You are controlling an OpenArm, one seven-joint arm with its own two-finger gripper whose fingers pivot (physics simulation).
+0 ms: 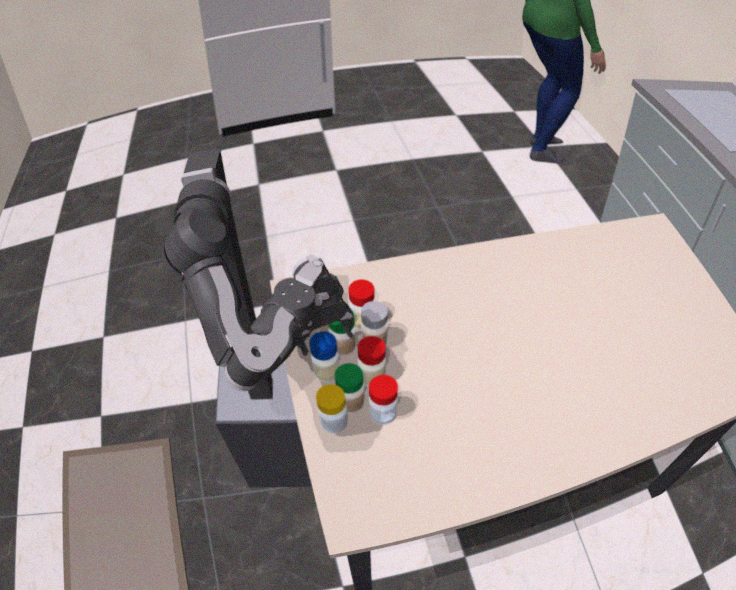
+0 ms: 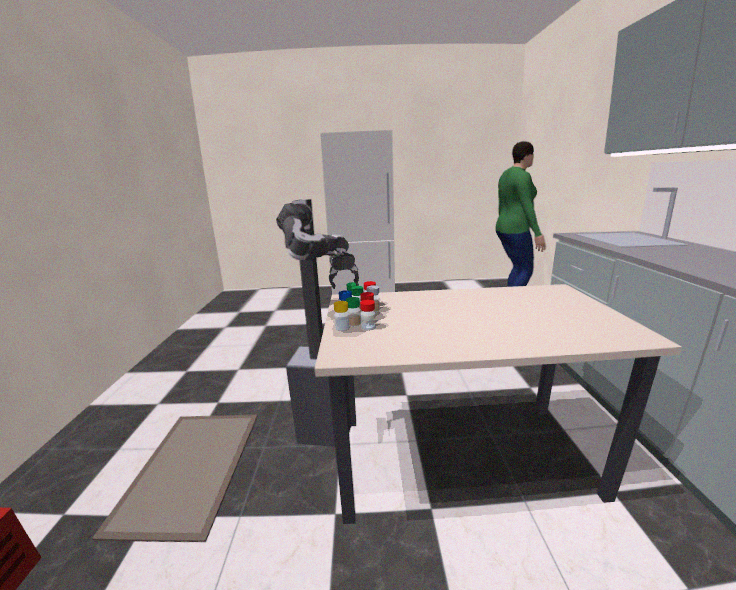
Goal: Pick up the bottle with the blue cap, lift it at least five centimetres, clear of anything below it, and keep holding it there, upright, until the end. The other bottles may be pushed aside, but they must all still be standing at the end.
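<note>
The blue-capped bottle (image 1: 323, 347) (image 2: 345, 296) stands upright on the table, in the row nearest the robot. A green-capped bottle (image 1: 342, 339) stands behind it, partly hidden by a finger. A dark red-capped bottle (image 1: 371, 351) is to its right, and another green-capped bottle (image 1: 348, 378) is in front. My gripper (image 1: 328, 343) (image 2: 344, 285) is open and points down. Its fingers are spread above the rear part of the bottle group, near the blue-capped bottle. Nothing shows held between them. Whether a finger touches a bottle cannot be told.
A yellow-capped bottle (image 1: 331, 400) (image 2: 340, 307) and a red-capped bottle (image 1: 383, 390) stand at the front of the group. A grey-capped bottle (image 1: 374, 314) and a red-capped bottle (image 1: 361, 291) stand at its back right. The table (image 1: 522, 344) (image 2: 491, 325) extends right. A person (image 2: 516, 202) stands beyond it.
</note>
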